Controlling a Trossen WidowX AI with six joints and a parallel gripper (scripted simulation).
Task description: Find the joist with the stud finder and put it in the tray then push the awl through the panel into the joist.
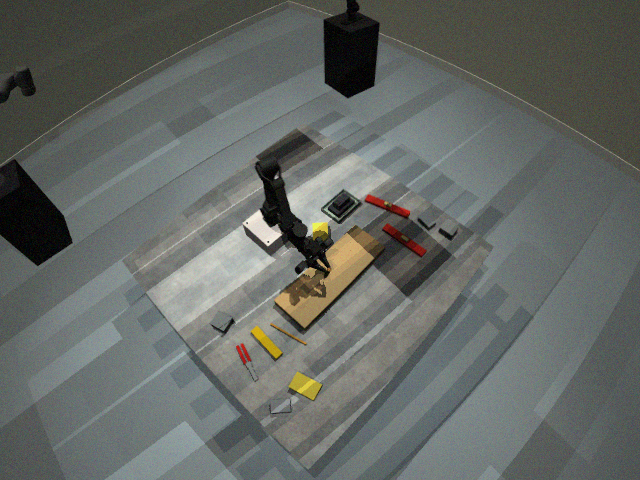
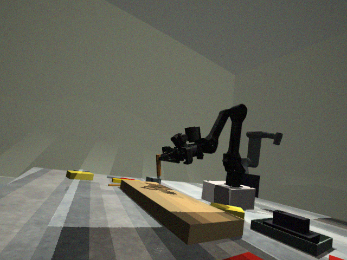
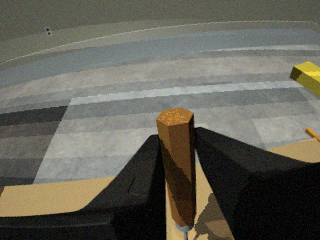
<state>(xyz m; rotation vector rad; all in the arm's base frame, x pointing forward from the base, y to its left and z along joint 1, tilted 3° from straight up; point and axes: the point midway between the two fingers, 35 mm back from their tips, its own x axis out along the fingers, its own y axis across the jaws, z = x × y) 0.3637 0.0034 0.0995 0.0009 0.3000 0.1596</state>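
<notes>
Now: the awl 60 mm below my gripper tip and 20 mm behind it. From my gripper tip the other things lie so: pencil (260 mm to the right, 160 mm below, 60 mm ahead); then stud finder (310 mm to the left, 300 mm behind, 110 mm below); then yellow bar (350 mm to the right, 150 mm below, 40 mm ahead).
</notes>
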